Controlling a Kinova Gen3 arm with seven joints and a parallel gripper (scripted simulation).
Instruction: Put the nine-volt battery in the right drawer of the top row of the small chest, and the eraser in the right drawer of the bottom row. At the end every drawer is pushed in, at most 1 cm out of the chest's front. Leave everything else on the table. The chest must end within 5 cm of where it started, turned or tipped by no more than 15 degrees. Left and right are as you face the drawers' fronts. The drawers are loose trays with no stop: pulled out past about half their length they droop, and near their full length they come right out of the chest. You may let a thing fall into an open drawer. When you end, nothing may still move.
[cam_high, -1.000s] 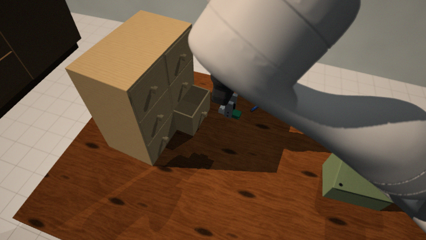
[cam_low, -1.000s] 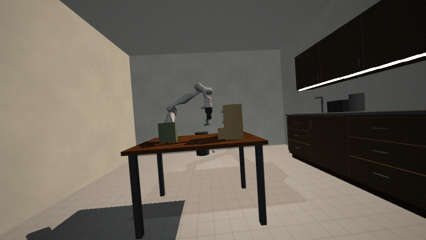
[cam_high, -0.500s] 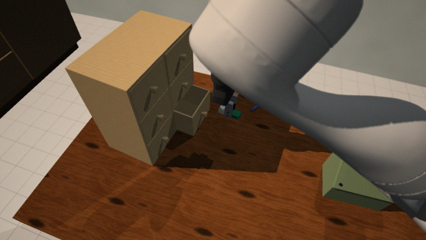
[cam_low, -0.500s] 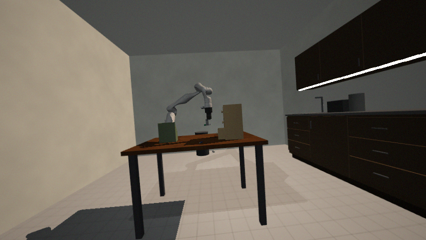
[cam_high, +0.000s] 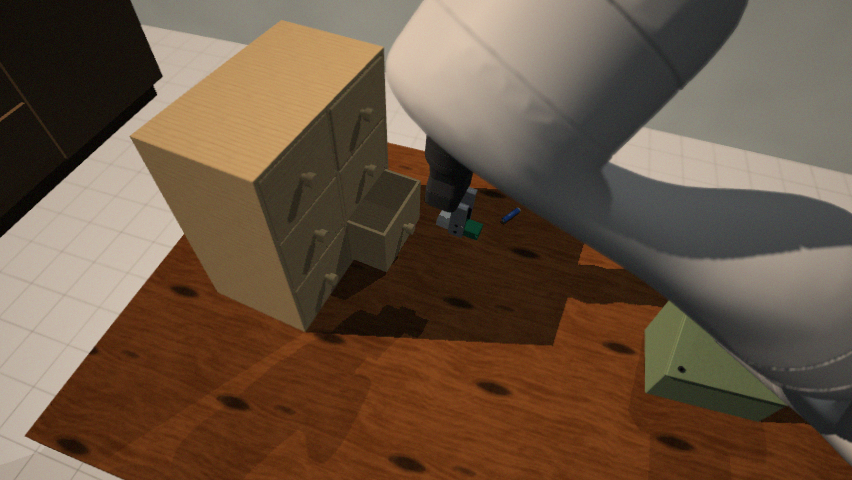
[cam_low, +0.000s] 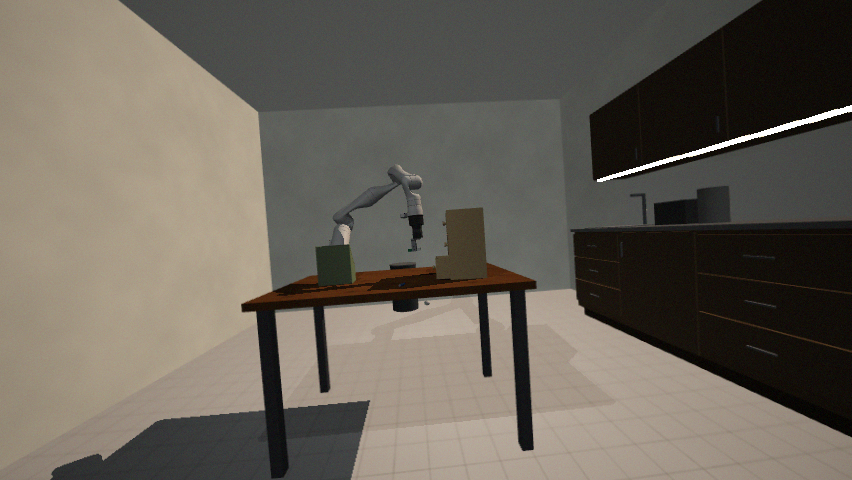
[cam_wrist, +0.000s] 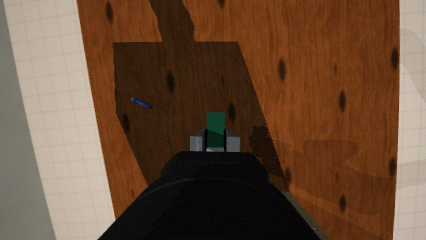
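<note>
Right now my hand is 10 mm short of the eraser and 10 mm above it. Also, from my hand: nine-volt battery 270 mm ahead, 80 mm above; small blue stick 50 mm behind, 180 mm to the right, 150 mm below.
</note>
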